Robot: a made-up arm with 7 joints. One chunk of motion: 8 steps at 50 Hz.
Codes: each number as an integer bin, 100 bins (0 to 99) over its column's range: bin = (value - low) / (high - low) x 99, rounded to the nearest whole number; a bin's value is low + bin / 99 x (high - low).
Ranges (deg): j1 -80.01..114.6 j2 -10..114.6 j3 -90.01..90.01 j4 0..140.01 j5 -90.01..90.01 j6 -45.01..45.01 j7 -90.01..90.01
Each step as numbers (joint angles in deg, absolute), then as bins.
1 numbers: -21.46 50.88 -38.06 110.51 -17.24 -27.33 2.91
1 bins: 30 48 29 78 40 19 51
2 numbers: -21.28 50.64 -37.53 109.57 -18.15 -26.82 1.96
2 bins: 30 48 29 77 40 20 51
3 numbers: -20.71 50.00 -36.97 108.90 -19.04 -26.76 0.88
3 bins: 30 48 29 77 39 20 50
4 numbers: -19.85 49.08 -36.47 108.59 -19.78 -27.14 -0.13
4 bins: 31 47 29 77 39 20 49
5 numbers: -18.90 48.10 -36.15 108.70 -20.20 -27.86 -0.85
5 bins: 31 46 30 77 38 19 49
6 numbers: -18.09 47.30 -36.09 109.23 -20.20 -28.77 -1.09
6 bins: 31 46 30 77 38 18 49
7 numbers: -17.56 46.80 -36.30 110.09 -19.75 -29.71 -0.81
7 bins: 32 45 30 78 39 17 49
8 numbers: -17.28 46.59 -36.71 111.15 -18.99 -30.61 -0.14
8 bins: 32 45 29 79 39 16 49
